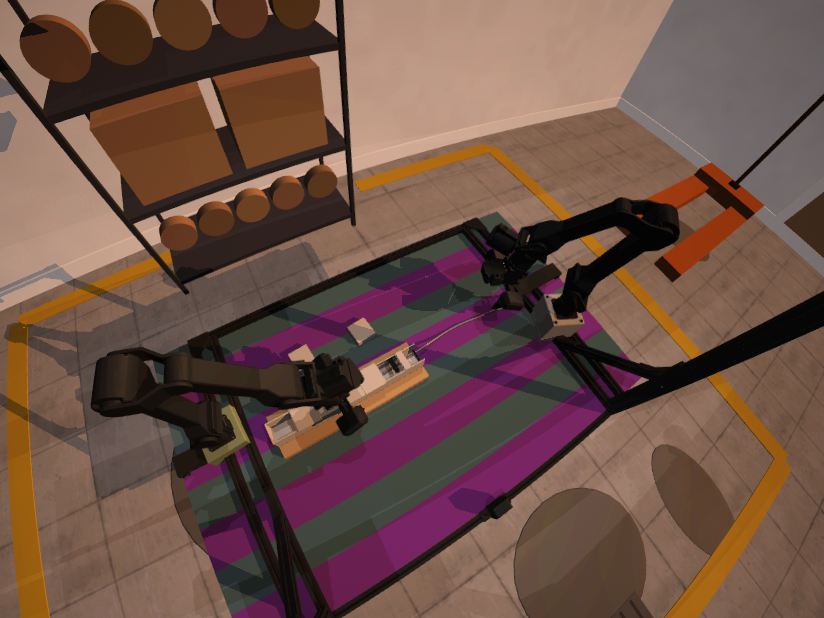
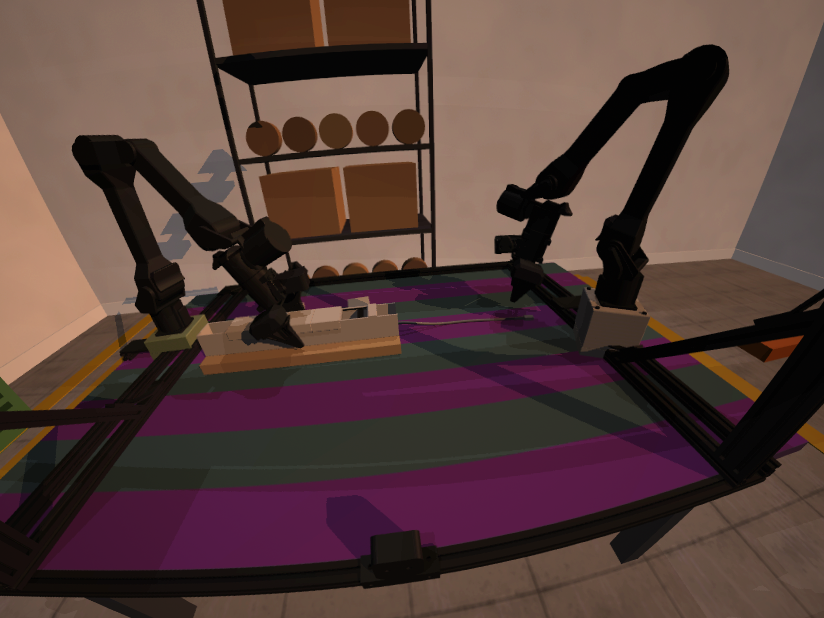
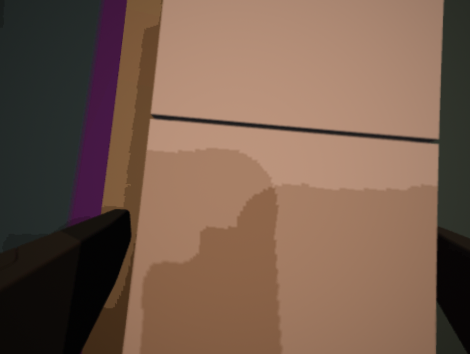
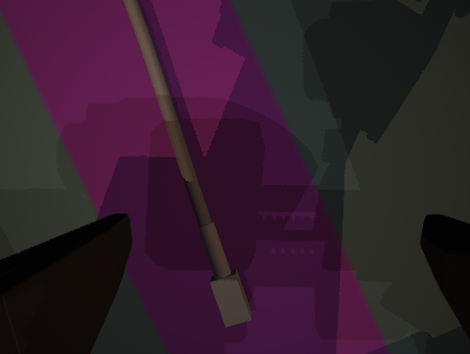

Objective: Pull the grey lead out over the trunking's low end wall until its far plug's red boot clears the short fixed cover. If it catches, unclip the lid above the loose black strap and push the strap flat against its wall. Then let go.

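Frame: origin at the left arm's base, x ahead, y left, z up, level; millimetres.
Seen in the pictures: left gripper, fingertip midpoint: [image 1: 353, 394] [image 2: 306, 334] [image 3: 273, 231]; right gripper, fingertip midpoint: [image 1: 489, 295] [image 2: 512, 293] [image 4: 275, 229]; left arm's base, link origin: [image 1: 218, 433] [image 2: 175, 327]; right arm's base, link origin: [image 1: 564, 308] [image 2: 614, 300].
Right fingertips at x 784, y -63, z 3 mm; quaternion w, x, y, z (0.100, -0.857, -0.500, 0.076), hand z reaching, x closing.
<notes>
Offsets run from my right fingertips to a thing's middle. "spot": to the spot under its first point.
The cream trunking {dy -20, dx -478, dz -16 mm} [image 1: 373, 381] [image 2: 348, 334] lies on a wooden base [image 1: 397, 391] [image 3: 125, 140] left of the table's middle. The grey lead {spot: dy -10, dx -125, dz -50 mm} [image 1: 455, 328] [image 2: 465, 320] [image 4: 163, 91] runs out over its end wall and lies on the striped mat. Its near plug {dy -36, dx +29, dz -50 mm} [image 4: 231, 298] rests flat on the mat. My right gripper [image 1: 510, 301] [image 2: 525, 287] is open and empty just above that plug. My left gripper [image 1: 345, 407] [image 2: 271, 331] is open and low over the trunking's closed lids {dy -23, dx -418, dz +14 mm} [image 3: 276, 70], with one finger [image 3: 89, 281] beside the base. The red boot and the black strap are hidden.
Two loose lids {dy +123, dx -356, dz -45 mm} [image 1: 361, 330] {dy +138, dx -529, dz -45 mm} [image 1: 301, 353] lie on the mat behind the trunking. The right arm's base block [image 1: 559, 321] [image 2: 612, 325] stands at the table's right edge. A shelf rack [image 1: 345, 110] [image 2: 428, 153] with boxes stands behind the table.
</notes>
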